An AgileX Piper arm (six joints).
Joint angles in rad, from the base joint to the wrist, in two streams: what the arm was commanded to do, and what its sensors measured. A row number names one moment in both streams.
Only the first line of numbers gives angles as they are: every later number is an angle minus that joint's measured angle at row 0.
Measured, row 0:
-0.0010, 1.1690, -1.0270, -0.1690, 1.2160, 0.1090
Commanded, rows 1 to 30:
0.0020, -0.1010, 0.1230, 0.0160, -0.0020, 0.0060
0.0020, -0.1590, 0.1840, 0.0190, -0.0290, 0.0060
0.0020, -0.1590, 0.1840, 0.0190, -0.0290, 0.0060
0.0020, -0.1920, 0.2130, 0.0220, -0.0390, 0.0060
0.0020, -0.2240, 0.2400, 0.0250, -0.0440, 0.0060
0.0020, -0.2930, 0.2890, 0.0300, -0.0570, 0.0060
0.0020, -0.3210, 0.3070, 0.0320, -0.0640, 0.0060
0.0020, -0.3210, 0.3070, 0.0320, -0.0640, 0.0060
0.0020, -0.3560, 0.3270, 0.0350, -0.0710, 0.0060
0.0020, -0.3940, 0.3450, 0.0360, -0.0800, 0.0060
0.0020, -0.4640, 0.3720, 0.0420, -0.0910, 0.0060
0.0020, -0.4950, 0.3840, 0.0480, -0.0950, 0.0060
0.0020, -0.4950, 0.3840, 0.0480, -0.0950, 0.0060
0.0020, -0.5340, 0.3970, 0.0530, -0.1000, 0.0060
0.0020, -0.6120, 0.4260, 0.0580, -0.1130, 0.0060
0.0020, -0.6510, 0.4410, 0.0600, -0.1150, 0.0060
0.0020, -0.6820, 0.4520, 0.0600, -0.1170, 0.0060
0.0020, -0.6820, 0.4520, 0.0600, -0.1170, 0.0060
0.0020, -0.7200, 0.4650, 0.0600, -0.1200, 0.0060
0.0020, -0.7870, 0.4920, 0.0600, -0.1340, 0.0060
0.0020, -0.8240, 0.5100, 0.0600, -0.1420, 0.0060
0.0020, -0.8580, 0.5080, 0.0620, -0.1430, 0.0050
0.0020, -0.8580, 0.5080, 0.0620, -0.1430, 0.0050
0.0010, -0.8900, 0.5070, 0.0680, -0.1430, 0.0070
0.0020, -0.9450, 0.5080, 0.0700, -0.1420, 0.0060
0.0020, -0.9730, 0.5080, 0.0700, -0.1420, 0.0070
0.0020, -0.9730, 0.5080, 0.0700, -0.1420, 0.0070
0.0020, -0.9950, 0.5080, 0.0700, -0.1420, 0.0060
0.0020, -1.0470, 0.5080, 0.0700, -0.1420, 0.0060
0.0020, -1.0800, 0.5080, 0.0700, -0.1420, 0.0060
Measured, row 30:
0.0000, -1.0090, 0.5050, 0.0700, -0.1280, 0.0010
